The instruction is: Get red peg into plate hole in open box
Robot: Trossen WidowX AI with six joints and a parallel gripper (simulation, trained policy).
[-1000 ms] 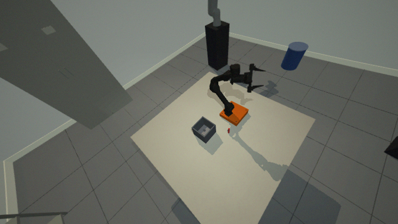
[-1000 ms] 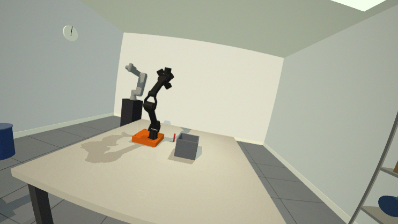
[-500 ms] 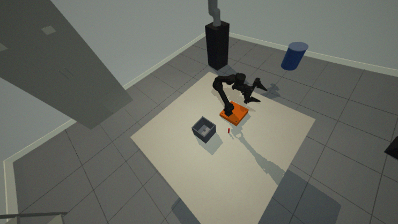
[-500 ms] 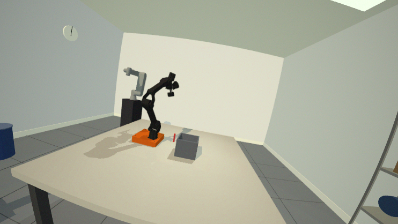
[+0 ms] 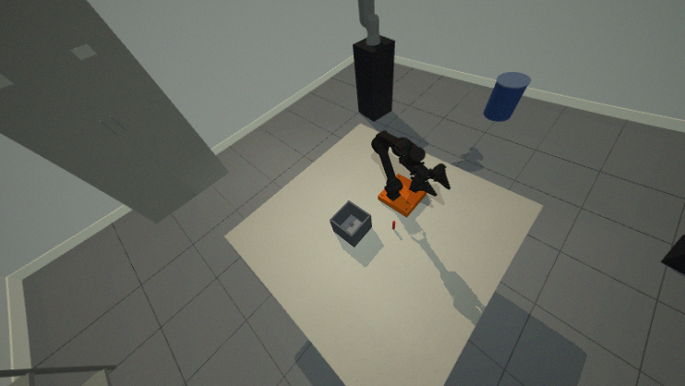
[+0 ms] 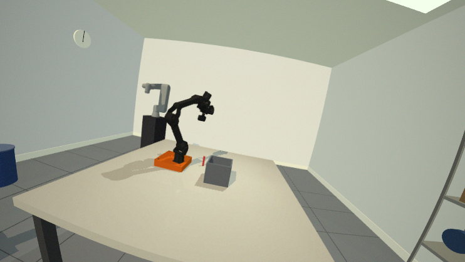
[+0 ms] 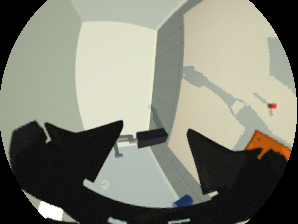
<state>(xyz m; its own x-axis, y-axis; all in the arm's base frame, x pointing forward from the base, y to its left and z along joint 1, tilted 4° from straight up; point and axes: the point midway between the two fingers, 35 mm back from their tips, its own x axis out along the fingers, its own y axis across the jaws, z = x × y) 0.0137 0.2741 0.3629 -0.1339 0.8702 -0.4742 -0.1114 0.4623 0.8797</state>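
Now: gripper tip 11 cm short of the red peg, 15 cm to the left of it and 36 cm above it. From my gripper tip the other things lie so: plate (29 cm ahead, 29 cm to the right, 35 cm below).
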